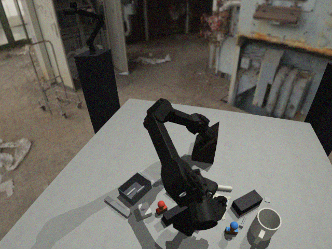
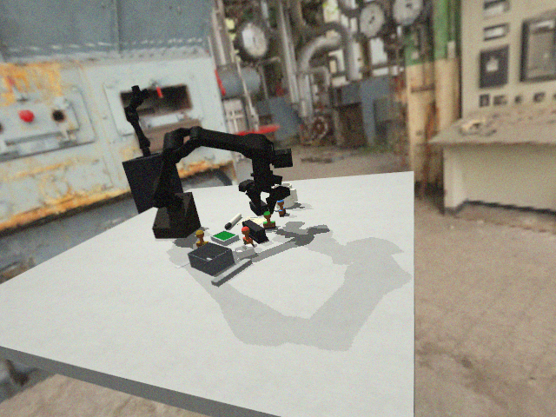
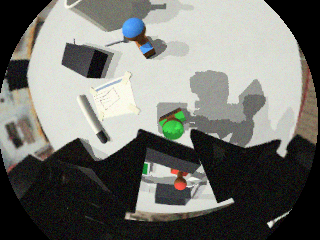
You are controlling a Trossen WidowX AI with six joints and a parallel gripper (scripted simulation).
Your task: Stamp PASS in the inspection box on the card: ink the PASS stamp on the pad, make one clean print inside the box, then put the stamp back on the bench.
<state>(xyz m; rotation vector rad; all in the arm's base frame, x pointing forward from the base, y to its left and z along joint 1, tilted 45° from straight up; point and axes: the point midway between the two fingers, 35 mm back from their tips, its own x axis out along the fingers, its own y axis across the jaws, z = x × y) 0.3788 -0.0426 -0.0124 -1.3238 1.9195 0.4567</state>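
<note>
My gripper tip is 4 cm above the green-knobbed stamp. The rest, counted from my gripper tip: blue-knobbed stamp (13 cm to the left, 4 cm below, 1 cm ahead); then long black block (6 cm to the right, 5 cm below, 3 cm behind); then cream card (9 cm behind, 8 cm to the left, 6 cm below).
</note>
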